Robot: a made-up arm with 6 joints. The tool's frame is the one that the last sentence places.
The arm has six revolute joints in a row. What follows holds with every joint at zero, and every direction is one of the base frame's. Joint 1 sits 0.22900 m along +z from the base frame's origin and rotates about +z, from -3.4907 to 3.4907 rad. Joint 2 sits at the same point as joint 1 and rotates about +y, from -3.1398 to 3.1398 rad. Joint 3 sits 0.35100 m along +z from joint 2 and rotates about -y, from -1.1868 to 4.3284 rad. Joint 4 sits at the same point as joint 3 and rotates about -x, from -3.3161 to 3.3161 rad. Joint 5 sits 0.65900 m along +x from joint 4 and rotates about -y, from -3.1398 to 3.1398 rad. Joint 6 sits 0.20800 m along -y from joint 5 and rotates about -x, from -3.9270 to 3.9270 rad. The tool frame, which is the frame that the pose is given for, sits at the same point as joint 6; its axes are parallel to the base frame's.
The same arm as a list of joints. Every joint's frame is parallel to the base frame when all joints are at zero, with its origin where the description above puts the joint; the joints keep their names.
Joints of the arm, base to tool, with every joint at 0 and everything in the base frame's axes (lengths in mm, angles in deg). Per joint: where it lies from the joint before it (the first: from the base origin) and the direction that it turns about. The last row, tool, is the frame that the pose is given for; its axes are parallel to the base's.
joint 1: origin 0.0 0.0 229.0 axis +z
joint 2: origin 0.0 0.0 0.0 axis +y
joint 3: origin 0.0 0.0 351.0 axis -y
joint 4: origin 0.0 0.0 0.0 axis -x
joint 5: origin 659.0 0.0 0.0 axis -y
joint 6: origin 0.0 -208.0 0.0 axis -x
tool: origin 0.0 0.0 0.0
Joint limits (deg, base to tool): -200.00..200.00 -179.90..179.90 -68.00..248.00 -190.00..190.00 -179.90..179.90 -225.00..225.00

